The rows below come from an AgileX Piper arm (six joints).
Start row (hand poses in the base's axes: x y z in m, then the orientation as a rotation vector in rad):
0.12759 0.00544 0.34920 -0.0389 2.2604 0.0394
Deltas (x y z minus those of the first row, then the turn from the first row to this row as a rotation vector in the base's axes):
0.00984 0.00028 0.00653 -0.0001 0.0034 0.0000
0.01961 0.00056 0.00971 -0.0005 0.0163 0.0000
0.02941 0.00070 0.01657 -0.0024 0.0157 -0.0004
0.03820 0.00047 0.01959 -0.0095 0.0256 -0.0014
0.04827 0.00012 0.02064 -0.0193 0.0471 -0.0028
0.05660 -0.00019 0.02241 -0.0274 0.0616 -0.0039
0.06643 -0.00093 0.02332 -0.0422 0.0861 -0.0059
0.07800 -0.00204 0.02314 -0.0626 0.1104 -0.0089
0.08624 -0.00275 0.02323 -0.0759 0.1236 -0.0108
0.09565 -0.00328 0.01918 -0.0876 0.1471 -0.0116
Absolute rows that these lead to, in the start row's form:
0.13743 0.00572 0.35573 -0.0389 2.2638 0.0394
0.14720 0.00600 0.35891 -0.0390 2.2767 0.0393
0.15700 0.00614 0.36577 -0.0395 2.2762 0.0369
0.16579 0.00591 0.36879 -0.0421 2.2863 0.0286
0.17586 0.00556 0.36984 -0.0455 2.3080 0.0172
0.18419 0.00525 0.37161 -0.0485 2.3226 0.0076
0.19402 0.00451 0.37252 -0.0539 2.3473 -0.0100
0.20559 0.00340 0.37234 -0.0614 2.3717 -0.0348
0.21383 0.00269 0.37243 -0.0663 2.3849 -0.0511
0.22324 0.00216 0.36838 -0.0716 2.4083 -0.0650

